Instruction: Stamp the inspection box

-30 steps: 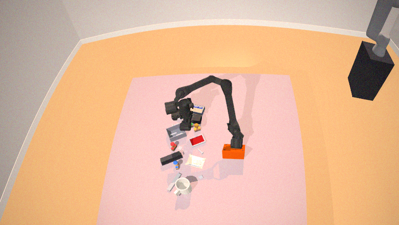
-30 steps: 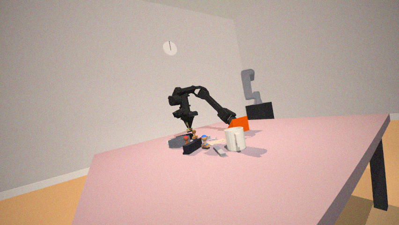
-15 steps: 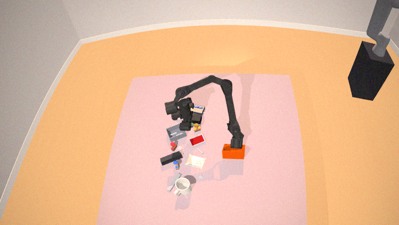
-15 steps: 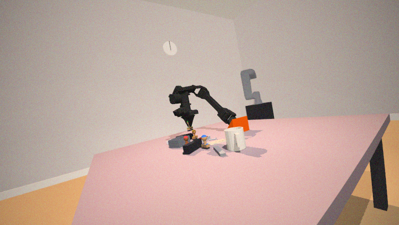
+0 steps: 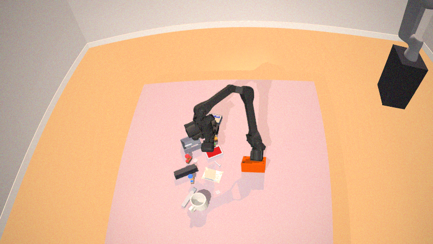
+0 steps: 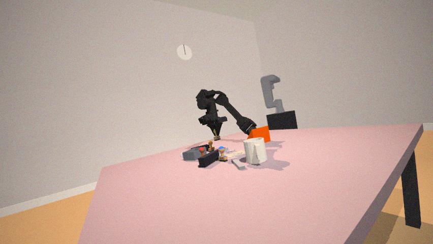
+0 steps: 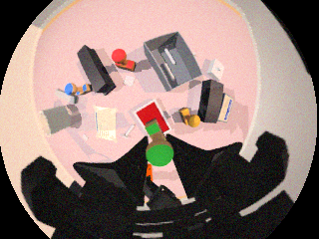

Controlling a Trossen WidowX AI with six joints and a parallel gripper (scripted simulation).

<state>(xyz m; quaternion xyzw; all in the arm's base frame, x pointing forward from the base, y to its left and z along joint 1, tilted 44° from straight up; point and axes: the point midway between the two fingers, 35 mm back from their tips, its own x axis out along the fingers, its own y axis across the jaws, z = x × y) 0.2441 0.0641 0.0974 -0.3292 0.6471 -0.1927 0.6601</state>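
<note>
My gripper tip is 90 mm above the red ink pad. The rest, counted from my gripper tip: grey tray: 140 mm ahead, 80 mm below, 20 mm to the right; green-knobbed stamp: right at my gripper tip; orange-knobbed stamp: 80 mm to the right, 80 mm below, 20 mm ahead.
</note>
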